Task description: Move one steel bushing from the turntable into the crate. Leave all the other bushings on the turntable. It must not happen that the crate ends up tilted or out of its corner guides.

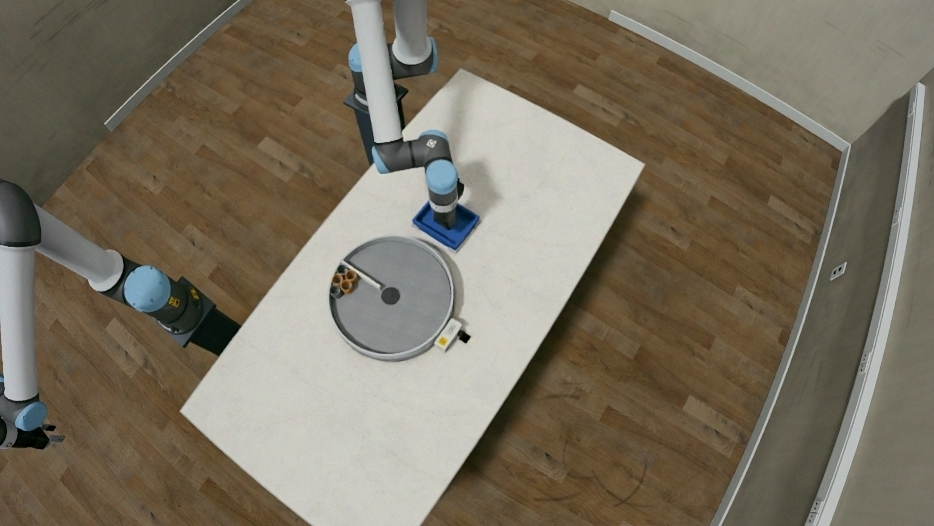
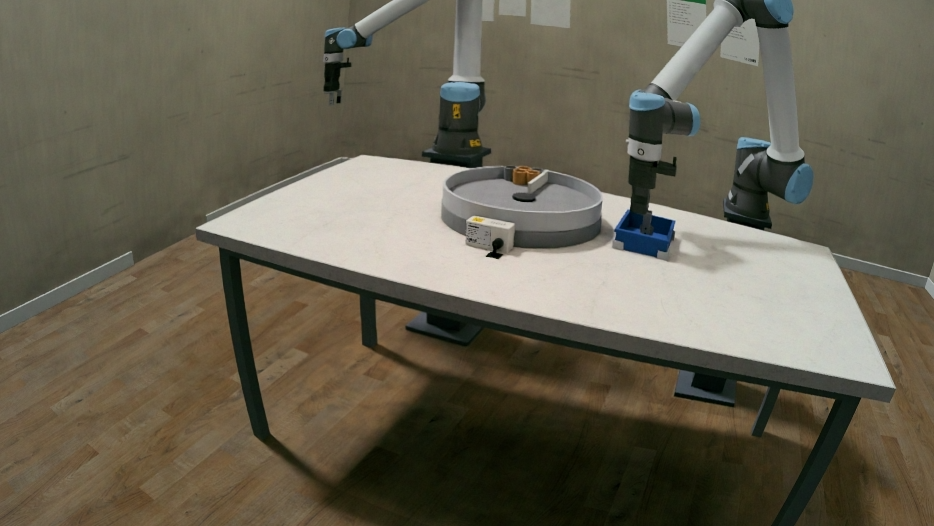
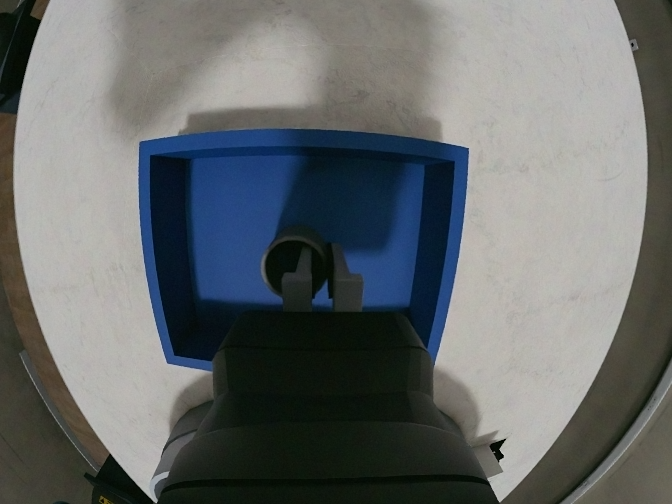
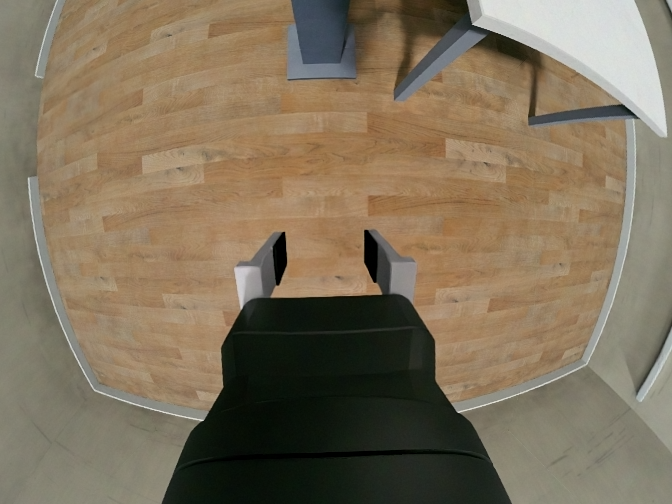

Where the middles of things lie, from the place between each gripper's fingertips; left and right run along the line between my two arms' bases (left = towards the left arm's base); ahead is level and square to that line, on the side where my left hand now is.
The blue crate [image 2: 634, 242] lies 2 cm below my left hand and 2 cm behind it. Also, from my left hand: turntable [image 2: 497, 192] (34 cm to the right, 1 cm above).
My right hand is 62 cm short of the turntable, 111 cm to the right of it and 12 cm above it.
